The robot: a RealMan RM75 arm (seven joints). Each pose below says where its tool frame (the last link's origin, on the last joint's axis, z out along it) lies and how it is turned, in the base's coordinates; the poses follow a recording.
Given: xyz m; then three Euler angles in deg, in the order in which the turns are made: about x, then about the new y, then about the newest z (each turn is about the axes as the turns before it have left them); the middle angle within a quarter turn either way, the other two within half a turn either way.
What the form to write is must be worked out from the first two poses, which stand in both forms.
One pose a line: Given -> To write
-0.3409 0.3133 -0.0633 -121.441 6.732 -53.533 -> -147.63 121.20 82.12 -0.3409 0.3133 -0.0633
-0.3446 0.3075 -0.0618 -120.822 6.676 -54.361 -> -148.33 120.59 82.24 -0.3446 0.3075 -0.0618
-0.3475 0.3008 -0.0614 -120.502 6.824 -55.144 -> -149.15 120.26 82.09 -0.3475 0.3008 -0.0614
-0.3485 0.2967 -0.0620 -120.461 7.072 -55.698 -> -149.84 120.20 81.81 -0.3485 0.2967 -0.0620
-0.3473 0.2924 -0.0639 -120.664 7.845 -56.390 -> -151.02 120.35 80.90 -0.3473 0.2924 -0.0639
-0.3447 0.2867 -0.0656 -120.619 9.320 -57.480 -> -152.95 120.17 79.20 -0.3447 0.2867 -0.0656
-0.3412 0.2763 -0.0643 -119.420 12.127 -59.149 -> -155.91 118.70 76.14 -0.3412 0.2763 -0.0643
